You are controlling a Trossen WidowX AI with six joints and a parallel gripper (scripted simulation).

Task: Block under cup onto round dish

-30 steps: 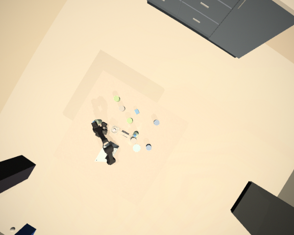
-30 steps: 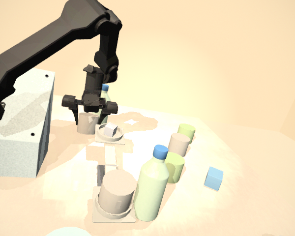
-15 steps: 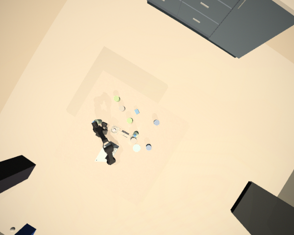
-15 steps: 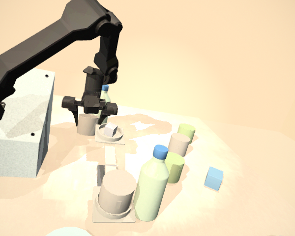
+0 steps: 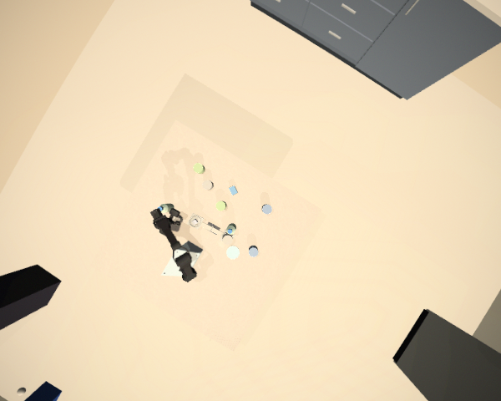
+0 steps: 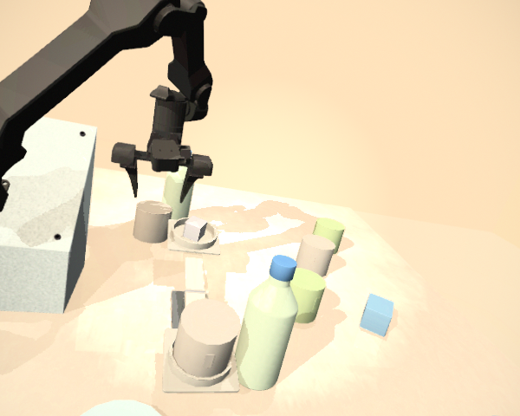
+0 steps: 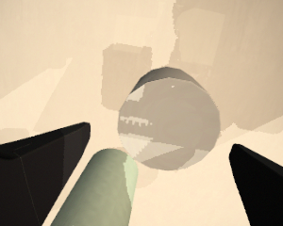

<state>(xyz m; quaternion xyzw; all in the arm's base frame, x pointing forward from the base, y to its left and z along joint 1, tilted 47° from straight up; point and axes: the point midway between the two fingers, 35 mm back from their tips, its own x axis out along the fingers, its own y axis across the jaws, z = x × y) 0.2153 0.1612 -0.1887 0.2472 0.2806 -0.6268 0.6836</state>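
The pale grey block lies 70 mm ahead of my gripper tip, 130 mm to the right of it and 10 mm above it. Round my gripper tip: round dish (10 mm ahead, 480 mm to the right, 80 mm below); then balance beam (80 mm ahead, 250 mm to the right, 40 mm below); then blue cube (410 mm ahead, 230 mm to the right, 60 mm below).
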